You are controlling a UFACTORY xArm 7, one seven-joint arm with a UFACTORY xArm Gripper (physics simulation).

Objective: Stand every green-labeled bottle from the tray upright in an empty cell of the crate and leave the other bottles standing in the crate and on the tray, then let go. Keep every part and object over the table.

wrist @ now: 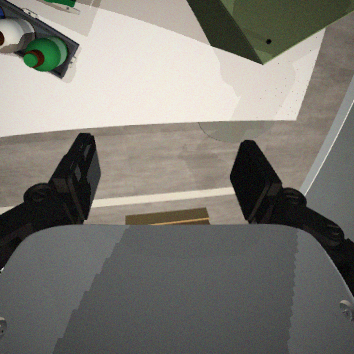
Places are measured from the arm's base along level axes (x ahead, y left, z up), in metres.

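Pixels of known places: gripper, fingertip midpoint: (167, 155).
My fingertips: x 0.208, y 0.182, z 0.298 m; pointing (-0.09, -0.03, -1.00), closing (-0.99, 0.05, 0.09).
Note:
Behind a point stands the place of what it marks.
A green bottle (46, 54) @(x 0.425, y 0.165, z -0.107 m) with a green cap and a brown ring at its neck is in the end of a dark grey container (73, 50) @(x 0.392, y 0.171, z -0.202 m) at the upper left. A white bottle (15, 35) @(x 0.491, y 0.120, z -0.122 m) with a brown top is beside it, and a bit of blue shows at the left edge. Whether this container is the crate or the tray I cannot tell; most of it is cut off. My gripper (167, 155) @(x 0.208, y 0.182, z 0.298 m) is open and empty, with its fingers wide apart, to the lower right of these bottles and beyond the white table top's edge in this view.
A large olive-green box-like object (290, 30) @(x -0.020, y 0.104, z 0.059 m) is at the upper right. Part of another green object (61, 2) @(x 0.381, y 0.066, z -0.133 m) shows at the top edge. The white table top (150, 90) @(x 0.195, y 0.291, z -0.227 m) ends above the fingers, with wooden floor (150, 160) beyond. A brown object (167, 216) shows below, and a grey surface (335, 170) at the right.

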